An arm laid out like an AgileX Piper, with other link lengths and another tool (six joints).
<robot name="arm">
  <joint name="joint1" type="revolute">
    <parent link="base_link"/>
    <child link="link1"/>
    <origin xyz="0 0 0.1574"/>
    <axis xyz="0 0 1"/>
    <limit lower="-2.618" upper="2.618"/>
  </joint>
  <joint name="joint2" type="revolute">
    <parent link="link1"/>
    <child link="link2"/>
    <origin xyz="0 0 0"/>
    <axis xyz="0 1 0"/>
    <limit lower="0" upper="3.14"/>
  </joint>
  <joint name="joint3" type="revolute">
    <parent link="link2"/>
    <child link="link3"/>
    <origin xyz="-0.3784 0 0.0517"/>
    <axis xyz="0 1 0"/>
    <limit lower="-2.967" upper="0"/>
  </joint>
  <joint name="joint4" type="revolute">
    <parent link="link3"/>
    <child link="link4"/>
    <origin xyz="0.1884 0 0.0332"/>
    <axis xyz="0.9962 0 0.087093"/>
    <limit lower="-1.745" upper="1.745"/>
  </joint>
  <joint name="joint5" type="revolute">
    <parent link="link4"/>
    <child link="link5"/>
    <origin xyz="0 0 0"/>
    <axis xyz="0 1 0"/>
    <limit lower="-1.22" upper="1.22"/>
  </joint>
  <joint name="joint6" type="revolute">
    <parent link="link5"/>
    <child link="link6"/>
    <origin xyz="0.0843 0 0.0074"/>
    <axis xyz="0.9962 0 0.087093"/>
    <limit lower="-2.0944" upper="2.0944"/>
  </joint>
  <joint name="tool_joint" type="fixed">
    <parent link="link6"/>
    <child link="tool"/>
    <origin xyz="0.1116 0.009 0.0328" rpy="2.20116 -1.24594 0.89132"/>
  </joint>
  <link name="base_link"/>
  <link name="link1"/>
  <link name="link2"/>
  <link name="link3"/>
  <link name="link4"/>
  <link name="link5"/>
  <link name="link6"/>
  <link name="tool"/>
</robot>
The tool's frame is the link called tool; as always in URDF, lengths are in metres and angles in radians.
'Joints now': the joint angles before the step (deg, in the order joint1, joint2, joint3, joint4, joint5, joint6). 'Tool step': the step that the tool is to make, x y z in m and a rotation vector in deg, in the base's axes. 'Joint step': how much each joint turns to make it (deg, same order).
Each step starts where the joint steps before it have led.
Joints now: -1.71, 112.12, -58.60, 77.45, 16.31, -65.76
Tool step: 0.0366, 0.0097, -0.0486, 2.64, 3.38, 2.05
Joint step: 0.00, 9.76, -7.01, 0.11, 3.34, -0.04
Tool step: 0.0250, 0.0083, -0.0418, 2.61, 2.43, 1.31
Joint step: 0.00, 7.72, -5.81, 0.56, 2.87, -0.04
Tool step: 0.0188, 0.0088, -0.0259, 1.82, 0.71, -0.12
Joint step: 0.69, 5.04, -4.50, 1.66, 0.99, 0.06
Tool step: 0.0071, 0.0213, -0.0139, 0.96, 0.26, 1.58
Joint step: 2.08, 2.66, -2.47, 1.01, 0.49, -0.04
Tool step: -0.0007, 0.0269, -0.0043, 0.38, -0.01, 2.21
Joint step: 2.79, 0.91, -0.96, 0.62, -0.03, 0.08
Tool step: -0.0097, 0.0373, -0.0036, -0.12, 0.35, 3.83
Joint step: 3.94, 0.36, -0.03, -0.06, -0.13, 0.11
